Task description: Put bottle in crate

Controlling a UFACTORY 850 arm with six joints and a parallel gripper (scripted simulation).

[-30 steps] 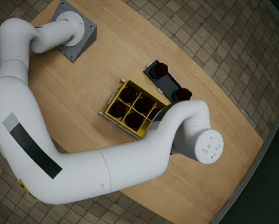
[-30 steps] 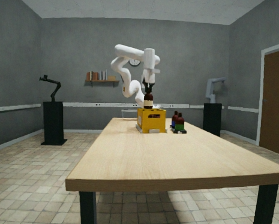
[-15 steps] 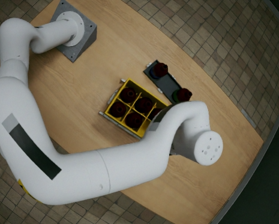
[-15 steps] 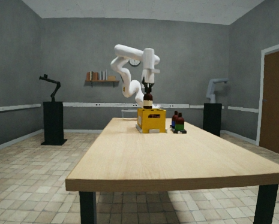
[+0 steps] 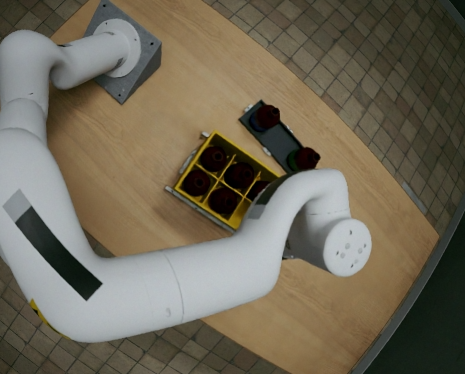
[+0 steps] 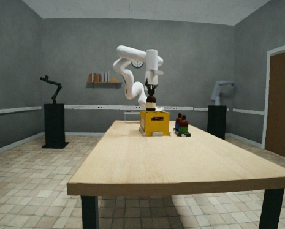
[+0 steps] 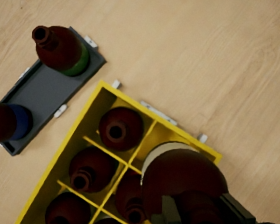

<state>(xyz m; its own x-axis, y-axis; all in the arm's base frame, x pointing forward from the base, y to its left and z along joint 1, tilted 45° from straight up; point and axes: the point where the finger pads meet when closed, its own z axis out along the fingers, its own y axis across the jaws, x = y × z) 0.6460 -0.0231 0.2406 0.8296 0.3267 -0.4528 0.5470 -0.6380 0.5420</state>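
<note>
My hand is 70 mm above the bottle. Round my hand: yellow crate (90 mm behind, 40 mm to the left, 250 mm below); dark tray (40 mm behind, 270 mm to the left, 320 mm below).
</note>
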